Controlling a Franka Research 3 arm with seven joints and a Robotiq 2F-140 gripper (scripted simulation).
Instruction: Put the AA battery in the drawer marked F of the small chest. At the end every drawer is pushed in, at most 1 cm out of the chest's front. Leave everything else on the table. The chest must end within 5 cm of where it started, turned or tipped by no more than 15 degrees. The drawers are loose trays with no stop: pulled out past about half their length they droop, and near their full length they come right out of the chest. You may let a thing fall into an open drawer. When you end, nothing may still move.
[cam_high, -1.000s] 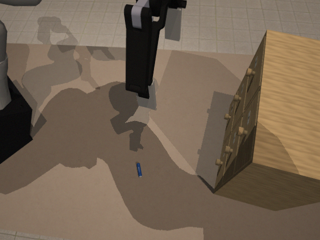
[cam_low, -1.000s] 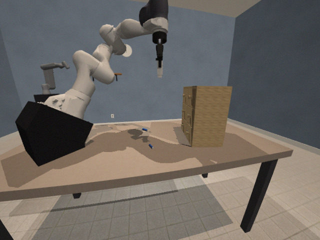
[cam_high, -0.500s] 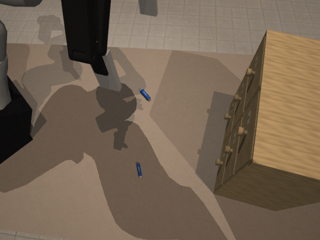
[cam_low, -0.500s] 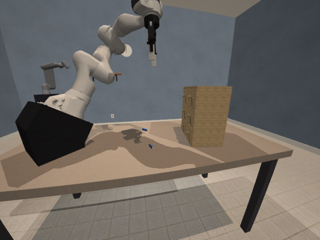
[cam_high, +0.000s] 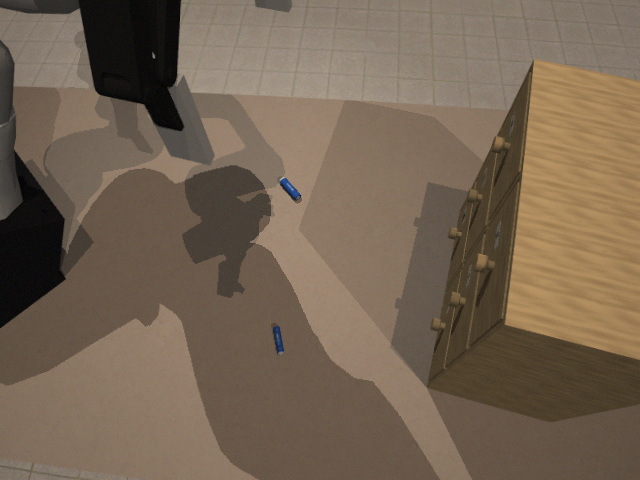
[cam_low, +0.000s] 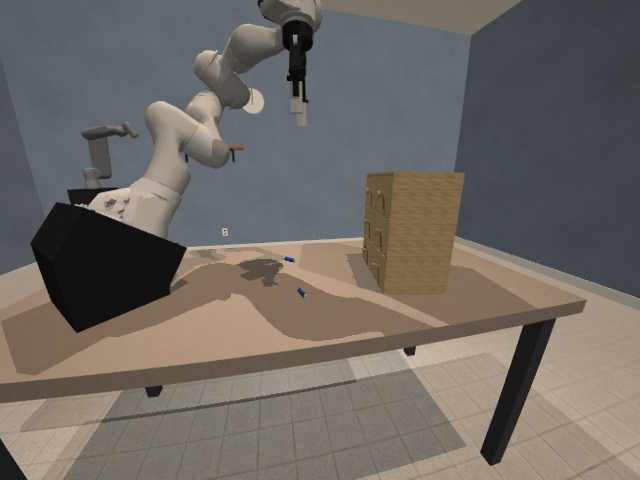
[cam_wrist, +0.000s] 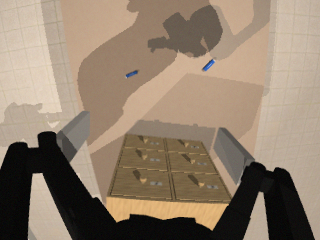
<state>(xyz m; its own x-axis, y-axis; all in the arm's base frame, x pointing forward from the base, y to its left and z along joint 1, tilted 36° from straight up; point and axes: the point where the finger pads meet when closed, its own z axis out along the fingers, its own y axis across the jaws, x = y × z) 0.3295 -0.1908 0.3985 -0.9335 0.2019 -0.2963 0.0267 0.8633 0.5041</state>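
Now: the drawer 32 cm ahead of my hand and 22 cm below it.
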